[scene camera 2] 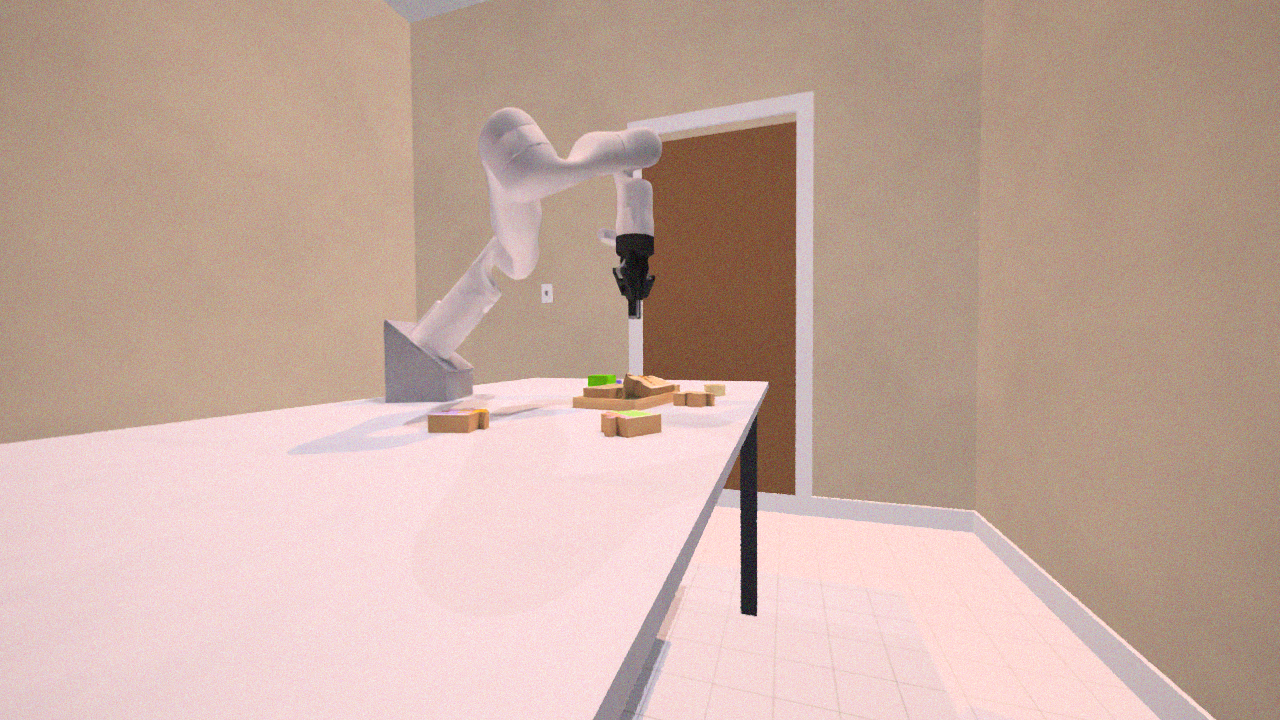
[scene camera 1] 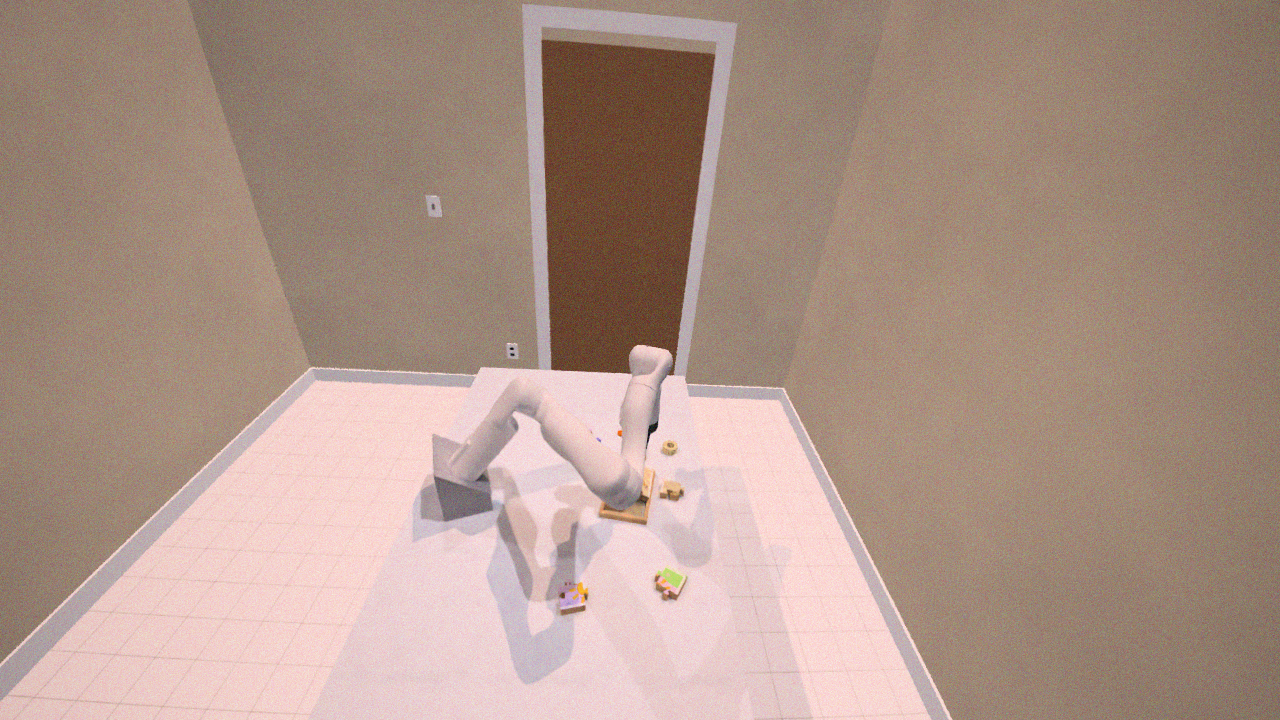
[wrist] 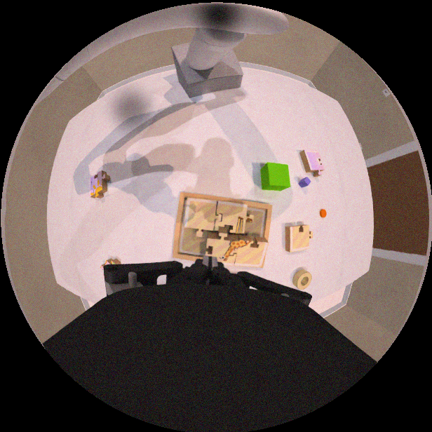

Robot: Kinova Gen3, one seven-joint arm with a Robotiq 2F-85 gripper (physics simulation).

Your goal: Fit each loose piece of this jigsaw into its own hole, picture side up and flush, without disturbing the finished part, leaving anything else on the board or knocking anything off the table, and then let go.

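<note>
The wooden jigsaw tray (wrist: 225, 197) (scene camera 1: 623, 516) (scene camera 2: 595, 402) holds two flat pieces, an upper left one (wrist: 200, 215) and one beside it (wrist: 231, 214). A giraffe-picture section (wrist: 237, 248) (scene camera 2: 648, 385) sits tilted and raised over its lower right wall. Loose pieces on the table: a lilac-orange one (wrist: 99, 184) (scene camera 1: 573, 598) (scene camera 2: 454, 421), a green-topped one (wrist: 112, 263) (scene camera 1: 671, 582) (scene camera 2: 631, 423), a tan one (wrist: 298, 237), a pink one (wrist: 313, 161), and another tan one (scene camera 1: 671, 490) (scene camera 2: 694, 399), hidden in the wrist view. My gripper (scene camera 2: 634, 313) (wrist: 208, 264) is shut, empty, high above the tray.
A green block (wrist: 275, 176) (scene camera 2: 600, 380), a small purple cube (wrist: 304, 182), an orange item (wrist: 323, 213) (scene camera 1: 621, 433) and a tan ring (wrist: 302, 279) (scene camera 1: 669, 446) (scene camera 2: 714, 389) stand toward the door side. The ring and nearby tan piece are near the table's long edge.
</note>
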